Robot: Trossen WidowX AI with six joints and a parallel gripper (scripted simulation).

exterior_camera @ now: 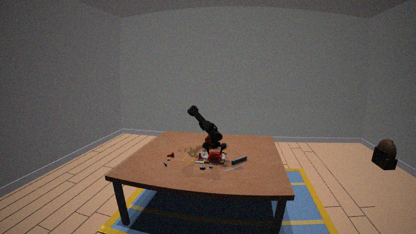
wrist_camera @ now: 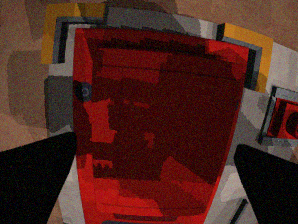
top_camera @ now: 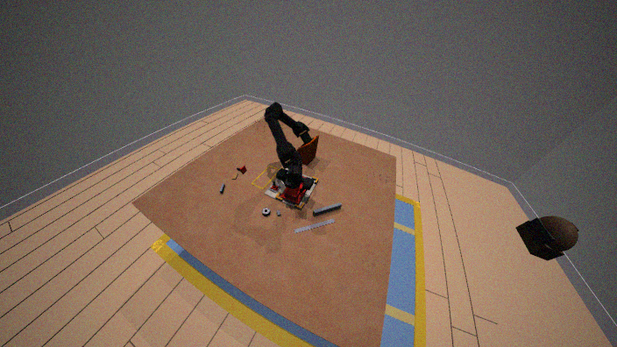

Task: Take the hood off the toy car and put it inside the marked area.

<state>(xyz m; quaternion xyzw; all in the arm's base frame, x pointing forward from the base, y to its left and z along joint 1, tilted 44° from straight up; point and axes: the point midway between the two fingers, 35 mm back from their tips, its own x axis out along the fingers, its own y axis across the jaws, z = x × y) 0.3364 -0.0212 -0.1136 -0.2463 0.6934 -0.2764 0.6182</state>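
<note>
My gripper tip is now right at the red hood. From my gripper tip the other things lie so: small wheel: 170 mm ahead, 70 mm to the right, 40 mm below.
</note>
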